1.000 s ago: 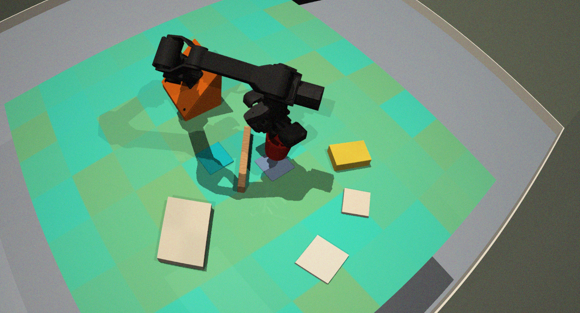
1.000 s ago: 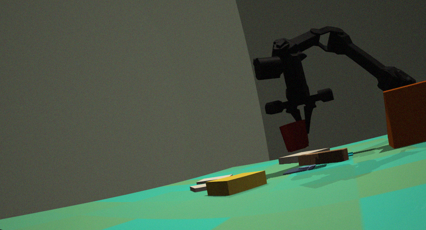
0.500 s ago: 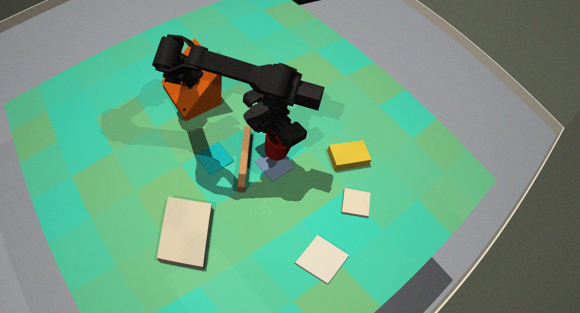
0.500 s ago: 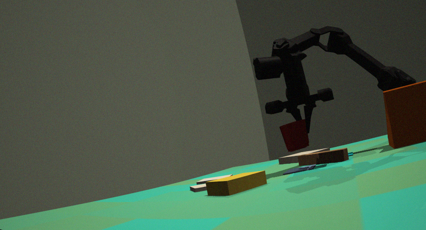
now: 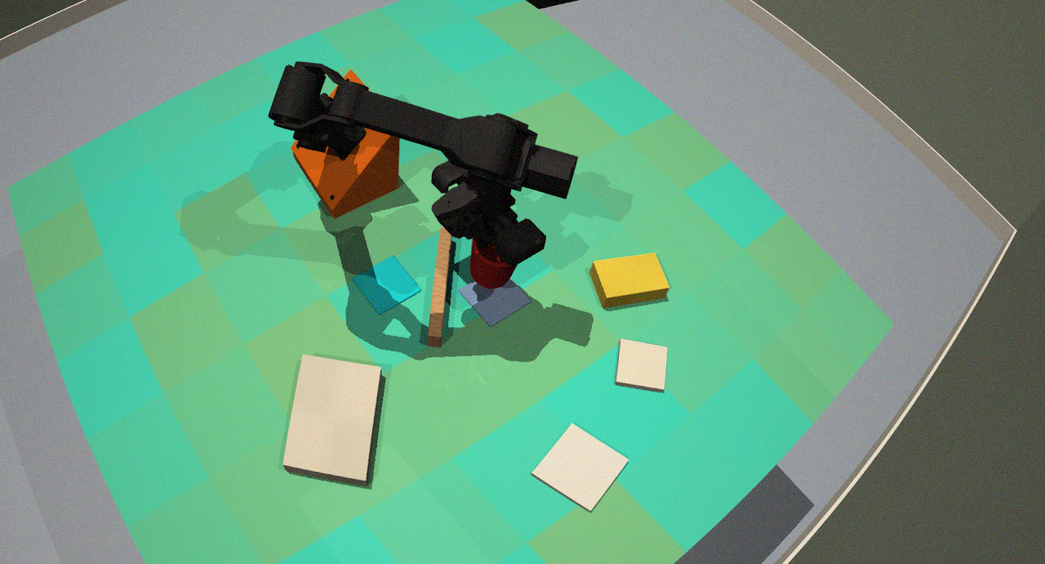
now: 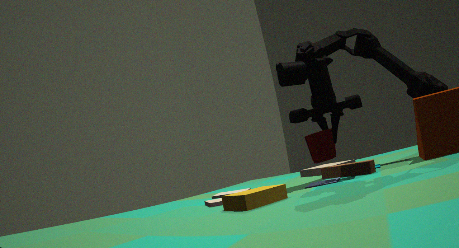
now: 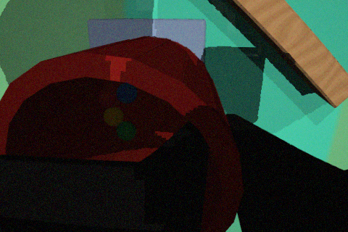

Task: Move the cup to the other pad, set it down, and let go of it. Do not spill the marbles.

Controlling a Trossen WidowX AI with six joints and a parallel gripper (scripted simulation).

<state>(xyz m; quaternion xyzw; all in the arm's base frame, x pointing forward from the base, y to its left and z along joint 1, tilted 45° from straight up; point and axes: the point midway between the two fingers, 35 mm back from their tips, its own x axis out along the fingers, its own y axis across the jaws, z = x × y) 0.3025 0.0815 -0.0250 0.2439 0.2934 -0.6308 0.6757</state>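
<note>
Right now my gripper tip is 60 mm past the teal pad, 130 mm to the left of it and 100 mm above it. Round my gripper tip: grey-blue pad (40 mm ahead, 10 mm to the left, 100 mm below); then red cup (30 mm ahead); then wooden bar (10 mm behind, 60 mm to the right, 80 mm below).
</note>
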